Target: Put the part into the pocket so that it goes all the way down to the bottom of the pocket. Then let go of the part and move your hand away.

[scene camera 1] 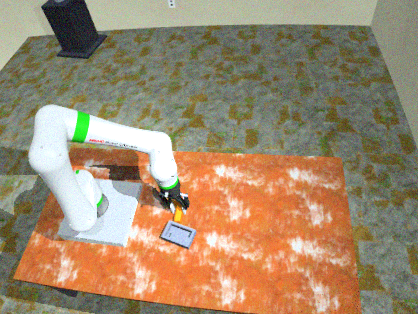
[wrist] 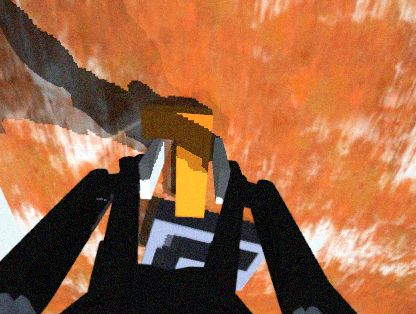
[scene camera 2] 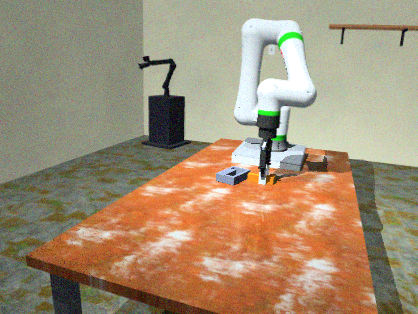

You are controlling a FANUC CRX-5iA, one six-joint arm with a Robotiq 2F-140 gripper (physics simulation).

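Places are measured from the arm's base along level axes (x ahead, y left, z up), in centimetres.
Pixels of known places: gripper, fingertip midpoint: (scene camera 1: pixel 179 211) (wrist: pixel 189 148) (scene camera 2: pixel 263 181); arm's base, link origin: (scene camera 2: pixel 273 147).
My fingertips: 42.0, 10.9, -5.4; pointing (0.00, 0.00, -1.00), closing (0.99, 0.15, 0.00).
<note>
Ahead of a thing's pixels: the offset from my fingertips to its top centre, as dx, dy, dz. Level surfaces: height alone.
An orange L-shaped part @(-0.8, -1.3, +3.0) (scene camera 1: pixel 178 215) (scene camera 2: pixel 254 176) (wrist: pixel 190 192) lies flat on the table, its long arm pointing at a blue-grey block with a recessed pocket @(+4.5, -12.3, +3.6) (scene camera 1: pixel 175 242) (scene camera 2: pixel 226 178) (wrist: pixel 182 229). The part's short leg is at the end away from the block. My gripper (scene camera 1: pixel 178 210) (scene camera 2: pixel 263 181) (wrist: pixel 189 148) is low over the part, partly open, with one finger on each side of the long arm. In the wrist view a gap shows between the left finger and the part; the right finger is close to it. The gripper hides part of the block there.
The arm's pale base plate (scene camera 1: pixel 116 229) (scene camera 2: pixel 244 158) stands on the table @(dz +0.0) (scene camera 1: pixel 270 260) (scene camera 2: pixel 150 250) near the block. A black pedestal (scene camera 1: pixel 72 25) (scene camera 2: pixel 166 120) stands on the floor beyond the table. A wooden shelf (scene camera 2: pixel 372 27) is on the wall.
</note>
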